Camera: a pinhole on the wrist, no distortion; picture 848 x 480 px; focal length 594.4 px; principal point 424.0 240.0 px. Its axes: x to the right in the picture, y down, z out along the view. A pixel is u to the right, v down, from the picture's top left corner.
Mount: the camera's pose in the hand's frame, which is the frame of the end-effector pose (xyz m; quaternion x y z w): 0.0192 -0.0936 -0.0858 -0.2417 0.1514 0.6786 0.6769
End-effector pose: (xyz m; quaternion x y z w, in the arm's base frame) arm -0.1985 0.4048 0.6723 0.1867 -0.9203 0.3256 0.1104
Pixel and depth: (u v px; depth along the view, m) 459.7 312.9 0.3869
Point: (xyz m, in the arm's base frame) -0.2029 0.3778 0.4073
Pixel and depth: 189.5 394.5 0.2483
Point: -0.1215 0.2861 0.5457
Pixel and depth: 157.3 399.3 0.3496
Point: -0.0927 0.2279 0.4438
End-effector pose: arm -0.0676 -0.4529 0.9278 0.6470 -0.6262 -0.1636 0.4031
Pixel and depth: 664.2 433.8 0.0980
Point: -0.0446 -0.4229 0.9322
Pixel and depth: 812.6 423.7 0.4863
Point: -0.4832 -0.2796 1.1036
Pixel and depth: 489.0 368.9 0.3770
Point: -0.3211 -0.3997 0.8744
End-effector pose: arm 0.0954 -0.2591 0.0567 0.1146 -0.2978 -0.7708 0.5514
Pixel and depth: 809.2 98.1 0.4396
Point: 0.2956 -0.3663 0.4083
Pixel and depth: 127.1 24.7 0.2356
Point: -0.0741 -0.2490 0.1768
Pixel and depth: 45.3 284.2 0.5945
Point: -0.2488 0.0659 0.4667
